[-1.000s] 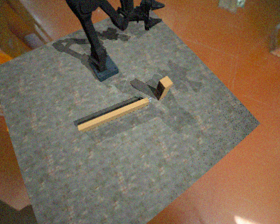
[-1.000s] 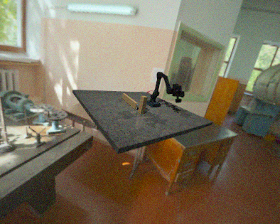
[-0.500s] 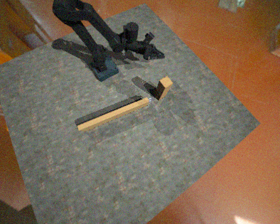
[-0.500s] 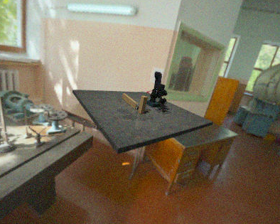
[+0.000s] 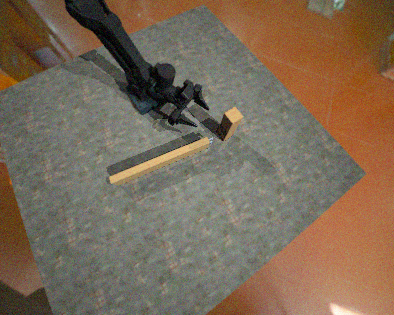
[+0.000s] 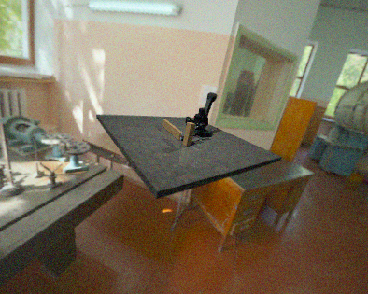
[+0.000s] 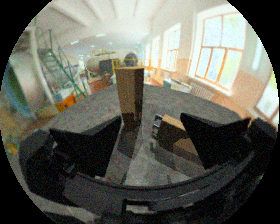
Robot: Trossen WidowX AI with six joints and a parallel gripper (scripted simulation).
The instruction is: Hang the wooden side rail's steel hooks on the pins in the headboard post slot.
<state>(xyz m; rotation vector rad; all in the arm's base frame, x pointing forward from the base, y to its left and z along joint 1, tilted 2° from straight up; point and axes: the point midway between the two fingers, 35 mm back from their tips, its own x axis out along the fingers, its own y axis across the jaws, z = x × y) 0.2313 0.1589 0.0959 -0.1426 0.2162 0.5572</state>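
Now: gripper tip 60 mm short of the headboard post, 80 mm to the right of it and 40 mm above it.
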